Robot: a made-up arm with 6 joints.
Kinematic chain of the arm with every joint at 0, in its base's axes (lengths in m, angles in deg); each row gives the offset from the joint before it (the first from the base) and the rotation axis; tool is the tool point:
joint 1: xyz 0 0 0.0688 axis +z
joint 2: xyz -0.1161 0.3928 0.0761 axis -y
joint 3: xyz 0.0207 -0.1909 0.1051 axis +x
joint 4: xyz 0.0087 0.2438 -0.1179 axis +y
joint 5: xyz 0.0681 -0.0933 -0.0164 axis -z
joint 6: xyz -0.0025 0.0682 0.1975 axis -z
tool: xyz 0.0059 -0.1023 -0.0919
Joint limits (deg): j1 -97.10..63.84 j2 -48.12..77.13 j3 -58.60..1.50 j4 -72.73..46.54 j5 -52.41..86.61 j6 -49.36..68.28
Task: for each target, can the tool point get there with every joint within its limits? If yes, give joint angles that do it. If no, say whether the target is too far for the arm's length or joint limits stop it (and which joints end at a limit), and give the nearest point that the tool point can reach.
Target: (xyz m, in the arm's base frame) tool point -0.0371 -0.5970 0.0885
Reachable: no: joint limits stop it (at a limit: joint 1, joint 3, joint 4, joint 6) | nearest point 0.1428 -0.1339 0.1266 | short by 0.498 m
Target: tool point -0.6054 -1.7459 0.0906
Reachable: no: too far | nearest point -0.3039 -0.1272 0.1077 | short by 1.647 m
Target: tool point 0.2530 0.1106 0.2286
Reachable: yes | joints -65.38 25.06 -15.13 16.04 55.59 -36.26
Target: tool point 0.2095 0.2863 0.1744
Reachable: yes | joints -25.29 21.53 -19.42 24.02 -36.50 -40.33
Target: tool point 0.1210 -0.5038 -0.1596
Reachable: no: joint limits stop it (at a limit: joint 1, joint 4, joint 6) | nearest point 0.1794 -0.1165 0.0388 | short by 0.439 m
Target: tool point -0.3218 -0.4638 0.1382
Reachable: no: joint limits stop it (at a limit: joint 1, joint 2, joint 3, joint 4, joint 6) | nearest point -0.2920 -0.1286 0.1137 | short by 0.337 m
